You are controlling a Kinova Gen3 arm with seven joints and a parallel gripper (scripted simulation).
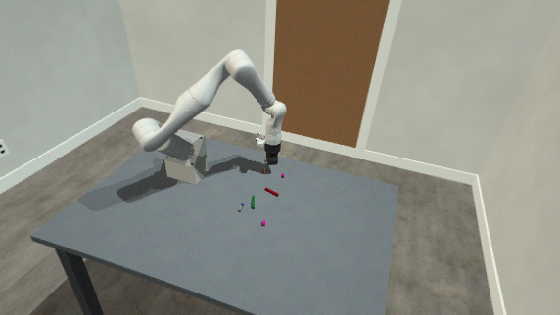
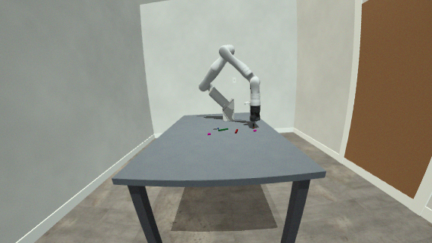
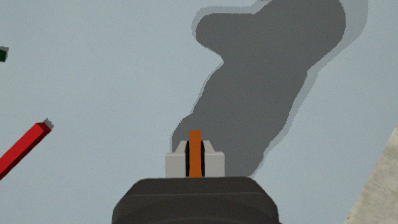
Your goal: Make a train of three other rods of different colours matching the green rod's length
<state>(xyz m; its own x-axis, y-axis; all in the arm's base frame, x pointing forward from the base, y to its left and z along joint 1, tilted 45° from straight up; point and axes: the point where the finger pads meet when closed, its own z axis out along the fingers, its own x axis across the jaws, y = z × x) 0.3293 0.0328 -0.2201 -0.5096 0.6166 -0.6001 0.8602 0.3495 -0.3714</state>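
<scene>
The orange rod lies 10 mm below my hand. From my hand the other things lie so: red rod (140 mm to the right, 80 mm ahead, 10 mm below); blue rod (270 mm to the right, 10 mm below, 10 mm behind); green rod (230 mm to the right, 30 mm ahead, 10 mm below).
</scene>
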